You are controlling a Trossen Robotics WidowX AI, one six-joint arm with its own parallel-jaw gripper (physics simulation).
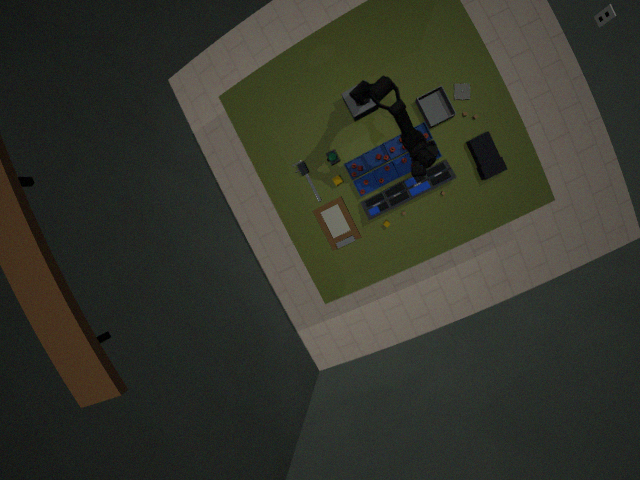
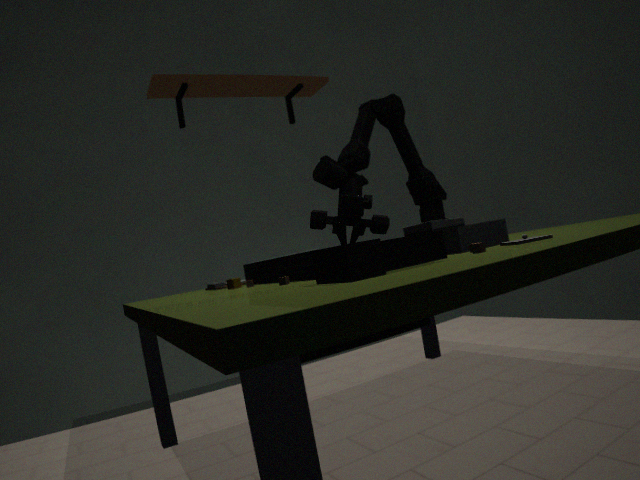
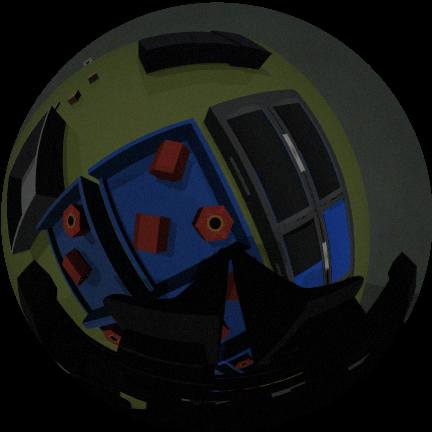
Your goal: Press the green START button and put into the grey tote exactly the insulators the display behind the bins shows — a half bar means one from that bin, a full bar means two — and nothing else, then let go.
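Frame: origin at the arm's base, x ahead, y left, z up, level; metres.
Seen in the pictures: gripper, fingertip midpoint: (image 3: 229,253); arm's base at its link origin: (image 1: 361,97) (image 2: 434,222).
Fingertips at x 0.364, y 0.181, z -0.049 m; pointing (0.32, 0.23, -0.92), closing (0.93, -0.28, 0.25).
Pixels of each thing's middle, then the offset from my fingertips to it. "spot": a spot on its surface instead.
- red insulator at the middle of its body: (image 3: 234,282) dx +0.002, dy -0.033, dz -0.017 m
- upright hexagon at the middle of its body: (image 3: 210,222) dx -0.003, dy +0.022, dz -0.016 m
- grey tote at the middle of its body: (image 2: 462,238) (image 1: 435,107) dx -0.227, dy +0.139, dz -0.007 m
- green START button at the middle of its body: (image 3: 205,402) (image 1: 332,157) dx -0.154, dy -0.399, dz -0.014 m
- black box at the middle of its body: (image 2: 381,255) (image 3: 201,44) (image 1: 485,155) dx +0.059, dy +0.304, dz -0.006 m
- brown-framed tray at the middle of its body: (image 1: 336,224) dx +0.172, dy -0.482, dz -0.025 m
- yellow cube at the middle of its body: (image 1: 337,180) dx -0.037, dy -0.409, dz -0.015 m
- small tool at a spot on its surface: (image 1: 302,168) spot: dx -0.152, dy -0.564, dz -0.015 m
- grey pad at the middle of its body: (image 1: 462,91) dx -0.266, dy +0.290, dz -0.023 m
My gripper (image 2: 349,239) (image 3: 229,253) is shut, its tips just over the blue bins (image 1: 370,168) (image 3: 141,135) at the end nearest the display. A sliver of a red insulator (image 3: 231,285) shows behind the closed fingers; I cannot see it gripped. More red insulators lie in the bins: one upright hexagon (image 3: 214,222) and two on their sides (image 3: 151,233) (image 3: 169,160). The display (image 1: 443,175) (image 3: 310,213) shows blue bars (image 3: 336,229) (image 1: 420,190). The grey tote (image 1: 435,109) (image 3: 24,189) stands beyond the bins. The green START button (image 1: 332,156) sits left of the bins.
A black box (image 1: 486,154) (image 3: 201,50) lies right of the display. A brown-framed tray (image 1: 336,223), a yellow cube (image 1: 337,180) and a small tool (image 1: 302,168) lie to the left. Small loose pieces (image 1: 465,114) and a grey pad (image 1: 462,91) lie near the tote.
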